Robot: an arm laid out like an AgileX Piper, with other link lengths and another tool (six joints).
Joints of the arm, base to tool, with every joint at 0 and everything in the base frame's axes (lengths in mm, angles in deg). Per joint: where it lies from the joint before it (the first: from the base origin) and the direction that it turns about. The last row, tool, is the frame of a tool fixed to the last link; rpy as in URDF.
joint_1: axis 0 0 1 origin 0.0 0.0 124.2
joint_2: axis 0 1 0 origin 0.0 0.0 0.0
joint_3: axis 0 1 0 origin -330.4 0.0 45.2
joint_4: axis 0.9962 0 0.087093 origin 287.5 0.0 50.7
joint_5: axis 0 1 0 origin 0.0 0.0 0.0
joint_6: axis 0.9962 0 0.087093 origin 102.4 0.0 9.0
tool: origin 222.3 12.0 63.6 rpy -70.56 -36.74 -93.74
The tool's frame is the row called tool.
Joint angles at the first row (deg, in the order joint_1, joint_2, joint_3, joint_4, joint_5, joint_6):
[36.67 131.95 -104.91 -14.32 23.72 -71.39]
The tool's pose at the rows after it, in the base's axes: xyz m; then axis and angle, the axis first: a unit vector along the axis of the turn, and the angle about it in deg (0 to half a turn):
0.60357 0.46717 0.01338 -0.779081 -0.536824 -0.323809 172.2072
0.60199 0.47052 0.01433 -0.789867 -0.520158 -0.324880 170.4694
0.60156 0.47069 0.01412 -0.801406 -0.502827 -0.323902 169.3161
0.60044 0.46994 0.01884 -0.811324 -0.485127 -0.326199 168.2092
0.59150 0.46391 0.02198 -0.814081 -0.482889 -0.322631 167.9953
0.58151 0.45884 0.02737 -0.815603 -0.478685 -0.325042 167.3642
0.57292 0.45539 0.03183 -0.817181 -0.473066 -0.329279 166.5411
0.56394 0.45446 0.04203 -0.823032 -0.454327 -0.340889 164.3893
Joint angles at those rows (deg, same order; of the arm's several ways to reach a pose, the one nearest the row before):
[36.67 131.95 -104.91 -13.35 23.72 -71.16]
[36.67 131.95 -104.91 -11.86 23.78 -69.73]
[36.67 131.95 -104.91 -11.57 24.18 -67.38]
[36.67 131.21 -104.17 -11.57 24.18 -64.80]
[36.67 129.20 -101.35 -11.52 23.83 -64.40]
[36.67 126.68 -97.46 -11.46 22.17 -63.60]
[36.67 124.56 -93.96 -11.29 20.28 -62.68]
[36.67 121.93 -89.84 -10.31 17.42 -60.51]

